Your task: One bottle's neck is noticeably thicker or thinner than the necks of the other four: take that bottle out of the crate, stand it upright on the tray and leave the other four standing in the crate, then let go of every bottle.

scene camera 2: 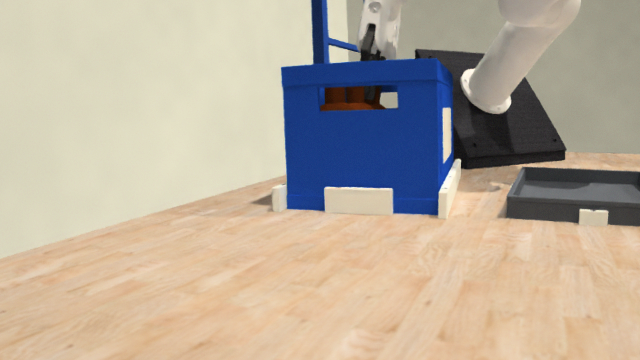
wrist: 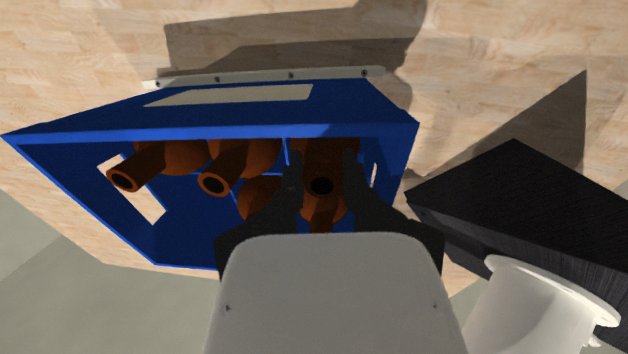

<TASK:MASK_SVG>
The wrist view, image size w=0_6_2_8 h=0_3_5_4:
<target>gripper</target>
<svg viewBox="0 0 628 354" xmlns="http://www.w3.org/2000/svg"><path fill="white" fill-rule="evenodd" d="M445 236L436 228L412 218L408 219L402 212L381 200L378 192L368 187L363 164L356 163L353 148L343 150L342 163L345 204L354 213L354 232L297 234L296 215L303 208L304 184L302 182L303 160L302 153L299 150L292 150L290 166L284 166L280 190L272 195L271 202L251 216L246 223L242 223L214 239L213 249L220 286L215 299L202 354L468 354L461 329L441 279Z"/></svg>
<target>brown bottle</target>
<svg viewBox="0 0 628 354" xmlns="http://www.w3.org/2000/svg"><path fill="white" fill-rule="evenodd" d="M290 138L291 154L292 150L299 150L302 153L302 182L305 185L306 191L316 198L329 198L335 195L344 181L343 150L353 148L356 160L360 148L360 137Z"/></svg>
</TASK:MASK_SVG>
